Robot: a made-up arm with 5 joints. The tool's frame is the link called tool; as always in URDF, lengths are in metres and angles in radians. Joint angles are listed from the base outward.
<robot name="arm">
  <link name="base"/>
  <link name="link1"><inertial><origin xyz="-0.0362 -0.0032 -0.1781"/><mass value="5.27"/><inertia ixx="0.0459" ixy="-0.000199" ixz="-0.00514" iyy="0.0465" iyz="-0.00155" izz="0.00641"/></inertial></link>
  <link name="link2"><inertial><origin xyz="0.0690 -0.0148 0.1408"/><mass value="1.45"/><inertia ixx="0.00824" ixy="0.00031" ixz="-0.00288" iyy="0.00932" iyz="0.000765" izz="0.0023"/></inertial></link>
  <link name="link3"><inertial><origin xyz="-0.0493 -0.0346 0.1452"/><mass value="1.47"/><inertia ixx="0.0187" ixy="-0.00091" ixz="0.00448" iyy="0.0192" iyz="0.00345" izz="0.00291"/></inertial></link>
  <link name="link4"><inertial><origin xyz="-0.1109 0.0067 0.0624"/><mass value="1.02"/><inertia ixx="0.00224" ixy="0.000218" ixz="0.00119" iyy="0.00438" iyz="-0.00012" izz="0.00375"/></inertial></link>
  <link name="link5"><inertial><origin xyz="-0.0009 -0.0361 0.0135"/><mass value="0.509"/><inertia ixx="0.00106" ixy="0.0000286" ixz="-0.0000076" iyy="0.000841" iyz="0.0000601" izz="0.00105"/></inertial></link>
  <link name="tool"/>
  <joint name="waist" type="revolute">
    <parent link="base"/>
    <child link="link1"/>
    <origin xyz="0 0 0.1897" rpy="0 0 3.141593"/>
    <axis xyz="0 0 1"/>
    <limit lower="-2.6" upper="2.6"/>
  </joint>
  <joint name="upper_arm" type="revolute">
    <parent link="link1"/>
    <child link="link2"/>
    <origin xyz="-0.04 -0.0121 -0.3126" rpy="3.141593 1.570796 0"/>
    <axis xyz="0 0 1"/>
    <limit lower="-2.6" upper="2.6"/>
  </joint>
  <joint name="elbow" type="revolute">
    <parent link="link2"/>
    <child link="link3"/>
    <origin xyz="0.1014 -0.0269 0.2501" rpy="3.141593 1.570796 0"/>
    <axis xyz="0 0 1"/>
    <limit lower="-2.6" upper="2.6"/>
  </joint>
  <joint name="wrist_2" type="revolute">
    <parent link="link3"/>
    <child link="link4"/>
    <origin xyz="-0.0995 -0.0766 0.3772" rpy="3.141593 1.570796 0"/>
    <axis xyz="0 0 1"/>
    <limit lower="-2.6" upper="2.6"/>
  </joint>
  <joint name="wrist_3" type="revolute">
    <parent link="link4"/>
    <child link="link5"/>
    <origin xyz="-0.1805 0.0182 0.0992" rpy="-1.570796 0 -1.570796"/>
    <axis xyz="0 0 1"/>
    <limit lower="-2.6" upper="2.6"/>
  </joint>
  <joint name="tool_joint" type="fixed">
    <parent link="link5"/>
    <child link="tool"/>
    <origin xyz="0.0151 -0.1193 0.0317" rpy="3.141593 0 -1.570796"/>
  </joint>
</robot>
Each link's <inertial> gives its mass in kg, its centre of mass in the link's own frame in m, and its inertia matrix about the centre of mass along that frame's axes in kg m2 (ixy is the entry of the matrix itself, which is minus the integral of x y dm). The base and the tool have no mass. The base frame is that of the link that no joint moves.
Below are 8 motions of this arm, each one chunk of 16 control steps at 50 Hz.
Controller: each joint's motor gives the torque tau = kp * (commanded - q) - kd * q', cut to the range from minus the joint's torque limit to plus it. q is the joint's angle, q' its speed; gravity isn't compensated. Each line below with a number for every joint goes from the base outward.
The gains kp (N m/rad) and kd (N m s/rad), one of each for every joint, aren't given. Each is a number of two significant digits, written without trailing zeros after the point. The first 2 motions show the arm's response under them.
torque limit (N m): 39 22 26 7.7 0.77
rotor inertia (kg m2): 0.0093 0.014 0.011 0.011 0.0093
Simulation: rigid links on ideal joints. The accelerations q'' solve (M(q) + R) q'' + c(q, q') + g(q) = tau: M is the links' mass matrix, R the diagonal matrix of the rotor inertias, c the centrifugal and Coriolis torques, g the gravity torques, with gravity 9.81 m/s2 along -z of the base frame. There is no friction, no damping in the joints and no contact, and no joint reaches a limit. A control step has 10 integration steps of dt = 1/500 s. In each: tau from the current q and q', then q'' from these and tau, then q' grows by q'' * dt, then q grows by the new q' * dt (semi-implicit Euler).
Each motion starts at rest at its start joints. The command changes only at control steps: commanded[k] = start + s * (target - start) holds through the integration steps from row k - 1 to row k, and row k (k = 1, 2, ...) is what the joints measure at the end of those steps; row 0 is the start. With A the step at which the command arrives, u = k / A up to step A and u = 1 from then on. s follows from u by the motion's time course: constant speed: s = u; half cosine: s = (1 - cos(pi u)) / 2; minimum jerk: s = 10 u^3 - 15 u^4 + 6 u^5; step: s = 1 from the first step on.
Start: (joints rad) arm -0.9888 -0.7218 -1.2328 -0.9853 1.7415
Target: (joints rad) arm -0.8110 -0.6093 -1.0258 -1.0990 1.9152
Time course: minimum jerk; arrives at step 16
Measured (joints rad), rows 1 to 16:
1: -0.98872 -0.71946 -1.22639 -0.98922 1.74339
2: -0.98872 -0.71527 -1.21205 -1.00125 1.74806
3: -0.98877 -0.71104 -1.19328 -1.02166 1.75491
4: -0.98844 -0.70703 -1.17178 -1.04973 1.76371
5: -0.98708 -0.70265 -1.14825 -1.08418 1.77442
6: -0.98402 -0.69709 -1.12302 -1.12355 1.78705
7: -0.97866 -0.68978 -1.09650 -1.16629 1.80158
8: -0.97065 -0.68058 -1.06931 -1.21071 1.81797
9: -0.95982 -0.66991 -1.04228 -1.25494 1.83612
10: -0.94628 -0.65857 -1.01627 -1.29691 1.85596
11: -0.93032 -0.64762 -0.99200 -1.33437 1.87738
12: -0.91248 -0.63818 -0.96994 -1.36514 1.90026
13: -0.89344 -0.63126 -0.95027 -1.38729 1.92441
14: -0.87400 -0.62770 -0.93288 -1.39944 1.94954
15: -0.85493 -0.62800 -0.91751 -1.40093 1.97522
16: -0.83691 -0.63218 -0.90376 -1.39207 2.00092
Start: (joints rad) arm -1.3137 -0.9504 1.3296 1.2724 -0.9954
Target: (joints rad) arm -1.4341 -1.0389 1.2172 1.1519 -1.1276
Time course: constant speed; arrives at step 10
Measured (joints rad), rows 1 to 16:
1: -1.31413 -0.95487 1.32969 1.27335 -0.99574
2: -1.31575 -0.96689 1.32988 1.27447 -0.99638
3: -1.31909 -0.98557 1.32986 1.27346 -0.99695
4: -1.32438 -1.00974 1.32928 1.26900 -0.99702
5: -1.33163 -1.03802 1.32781 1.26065 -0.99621
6: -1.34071 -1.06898 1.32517 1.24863 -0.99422
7: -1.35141 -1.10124 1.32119 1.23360 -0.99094
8: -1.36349 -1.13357 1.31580 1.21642 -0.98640
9: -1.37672 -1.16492 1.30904 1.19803 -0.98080
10: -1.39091 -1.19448 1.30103 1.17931 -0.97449
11: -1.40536 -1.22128 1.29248 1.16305 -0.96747
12: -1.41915 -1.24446 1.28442 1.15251 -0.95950
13: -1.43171 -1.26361 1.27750 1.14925 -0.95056
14: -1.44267 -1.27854 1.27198 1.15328 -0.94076
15: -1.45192 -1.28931 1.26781 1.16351 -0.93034
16: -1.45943 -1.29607 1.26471 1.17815 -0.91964
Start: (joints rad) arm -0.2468 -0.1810 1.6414 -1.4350 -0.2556
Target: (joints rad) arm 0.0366 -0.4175 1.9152 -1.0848 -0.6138
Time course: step
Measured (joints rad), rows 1 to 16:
1: -0.23327 -0.20053 1.65886 -1.41544 -0.26206
2: -0.19698 -0.24503 1.69771 -1.37266 -0.28031
3: -0.14266 -0.30181 1.74440 -1.32132 -0.30968
4: -0.07749 -0.36039 1.78730 -1.27213 -0.34914
5: -0.00979 -0.41329 1.81854 -1.23170 -0.39723
6: 0.05278 -0.45711 1.83557 -1.20325 -0.45177
7: 0.10440 -0.49188 1.84034 -1.18776 -0.50987
8: 0.14164 -0.51937 1.83700 -1.18470 -0.56840
9: 0.16327 -0.54148 1.82960 -1.19243 -0.62443
10: 0.16982 -0.55946 1.82093 -1.20851 -0.67561
11: 0.16315 -0.57388 1.81229 -1.22997 -0.72024
12: 0.14600 -0.58488 1.80390 -1.25375 -0.75728
13: 0.12155 -0.59252 1.79550 -1.27700 -0.78619
14: 0.09308 -0.59700 1.78679 -1.29735 -0.80685
15: 0.06372 -0.59871 1.77772 -1.31314 -0.81943
16: 0.03617 -0.59818 1.76856 -1.32343 -0.82435

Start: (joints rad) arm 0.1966 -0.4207 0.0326 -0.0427 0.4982
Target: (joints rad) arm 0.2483 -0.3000 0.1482 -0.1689 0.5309
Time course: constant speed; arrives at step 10
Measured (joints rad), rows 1 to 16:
1: 0.19466 -0.42119 0.03847 -0.04555 0.49882
2: 0.19055 -0.42259 0.05066 -0.05457 0.49995
3: 0.18595 -0.42449 0.06497 -0.07047 0.50090
4: 0.18212 -0.42655 0.07901 -0.09253 0.50115
5: 0.17991 -0.42847 0.09192 -0.11916 0.50037
6: 0.17981 -0.43002 0.10382 -0.14854 0.49833
7: 0.18201 -0.43102 0.11523 -0.17895 0.49494
8: 0.18649 -0.43141 0.12676 -0.20905 0.49017
9: 0.19312 -0.43116 0.13891 -0.23794 0.48409
10: 0.20163 -0.43030 0.15201 -0.26514 0.47681
11: 0.21176 -0.42983 0.16518 -0.28886 0.46842
12: 0.22307 -0.43082 0.17760 -0.30751 0.45908
13: 0.23495 -0.43356 0.18920 -0.32111 0.44900
14: 0.24678 -0.43794 0.20014 -0.33063 0.43844
15: 0.25798 -0.44363 0.21059 -0.33744 0.42763
16: 0.26811 -0.45027 0.22056 -0.34288 0.41677

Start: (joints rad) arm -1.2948 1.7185 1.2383 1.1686 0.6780
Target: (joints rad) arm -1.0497 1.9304 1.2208 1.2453 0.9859
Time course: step
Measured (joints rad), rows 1 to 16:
1: -1.28281 1.73231 1.25323 1.15420 0.68295
2: -1.25479 1.76430 1.28223 1.12351 0.69515
3: -1.21840 1.80635 1.31000 1.08924 0.71236
4: -1.17977 1.85341 1.32654 1.06073 0.73301
5: -1.14317 1.90265 1.32698 1.04352 0.75631
6: -1.11096 1.95221 1.31054 1.03969 0.78204
7: -1.08398 2.00051 1.27944 1.04859 0.81032
8: -1.06191 2.04615 1.23778 1.06776 0.84139
9: -1.04376 2.08803 1.19057 1.09372 0.87534
10: -1.02830 2.12540 1.14290 1.12281 0.91207
11: -1.01443 2.15784 1.09926 1.15179 0.95123
12: -1.00138 2.18509 1.06293 1.17826 0.99224
13: -0.98888 2.20695 1.03566 1.20082 1.03429
14: -0.97710 2.22320 1.01777 1.21900 1.07641
15: -0.96655 2.23372 1.00845 1.23299 1.11753
16: -0.95789 2.23857 1.00629 1.24332 1.15651

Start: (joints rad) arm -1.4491 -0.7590 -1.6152 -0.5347 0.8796
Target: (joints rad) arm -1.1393 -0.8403 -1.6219 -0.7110 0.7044
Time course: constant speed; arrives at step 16
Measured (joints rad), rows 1 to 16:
1: -1.44783 -0.75765 -1.61197 -0.53703 0.88132
2: -1.44379 -0.75439 -1.60498 -0.54589 0.88517
3: -1.43637 -0.74971 -1.59656 -0.56340 0.88968
4: -1.42546 -0.74416 -1.58798 -0.58937 0.89349
5: -1.41140 -0.73832 -1.57973 -0.62209 0.89539
6: -1.39477 -0.73281 -1.57186 -0.65910 0.89439
7: -1.37624 -0.72824 -1.56425 -0.69779 0.88979
8: -1.35648 -0.72516 -1.55674 -0.73581 0.88117
9: -1.33603 -0.72400 -1.54926 -0.77132 0.86841
10: -1.31525 -0.72504 -1.54184 -0.80304 0.85165
11: -1.29436 -0.72840 -1.53456 -0.83021 0.83129
12: -1.27343 -0.73405 -1.52754 -0.85256 0.80788
13: -1.25244 -0.74184 -1.52094 -0.87017 0.78215
14: -1.23128 -0.75154 -1.51485 -0.88343 0.75487
15: -1.20986 -0.76284 -1.50936 -0.89289 0.72685
16: -1.18806 -0.77546 -1.50448 -0.89926 0.69890

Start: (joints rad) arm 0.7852 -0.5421 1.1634 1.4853 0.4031
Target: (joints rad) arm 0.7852 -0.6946 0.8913 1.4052 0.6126
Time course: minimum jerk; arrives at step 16
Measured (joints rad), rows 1 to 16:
1: 0.78498 -0.54536 1.16422 1.49143 0.40320
2: 0.78448 -0.55394 1.16618 1.50731 0.40392
3: 0.78392 -0.56720 1.16820 1.53039 0.40597
4: 0.78355 -0.58466 1.16884 1.55771 0.41014
5: 0.78360 -0.60596 1.16658 1.58626 0.41722
6: 0.78421 -0.63067 1.16024 1.61327 0.42791
7: 0.78541 -0.65828 1.14917 1.63643 0.44272
8: 0.78710 -0.68808 1.13337 1.65402 0.46187
9: 0.78901 -0.71915 1.11351 1.66491 0.48522
10: 0.79083 -0.75036 1.09081 1.66865 0.51226
11: 0.79218 -0.78042 1.06690 1.66536 0.54211
12: 0.79276 -0.80800 1.04355 1.65573 0.57359
13: 0.79238 -0.83184 1.02241 1.64098 0.60536
14: 0.79103 -0.85097 1.00481 1.62270 0.63599
15: 0.78887 -0.86481 0.99149 1.60275 0.66410
16: 0.78623 -0.87334 0.98250 1.58302 0.68853

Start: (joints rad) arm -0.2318 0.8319 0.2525 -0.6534 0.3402
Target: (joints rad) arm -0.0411 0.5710 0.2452 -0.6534 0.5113
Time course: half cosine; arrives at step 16
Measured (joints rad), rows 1 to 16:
1: -0.23124 0.83375 0.24932 -0.65695 0.34012
2: -0.22968 0.83783 0.24114 -0.66338 0.34016
3: -0.22698 0.84270 0.22914 -0.66823 0.34087
4: -0.22292 0.84732 0.21443 -0.66831 0.34293
5: -0.21726 0.85099 0.19797 -0.66187 0.34708
6: -0.20978 0.85330 0.18056 -0.64849 0.35407
7: -0.20039 0.85402 0.16289 -0.62885 0.36457
8: -0.18907 0.85307 0.14545 -0.60445 0.37909
9: -0.17596 0.85046 0.12864 -0.57728 0.39791
10: -0.16126 0.84621 0.11275 -0.54956 0.42102
11: -0.14529 0.84038 0.09802 -0.52348 0.44808
12: -0.12842 0.83302 0.08468 -0.50098 0.47843
13: -0.11111 0.82421 0.07306 -0.48363 0.51107
14: -0.09388 0.81403 0.06356 -0.47260 0.54472
15: -0.07728 0.80259 0.05666 -0.46861 0.57790
16: -0.06196 0.78999 0.05288 -0.47205 0.60899

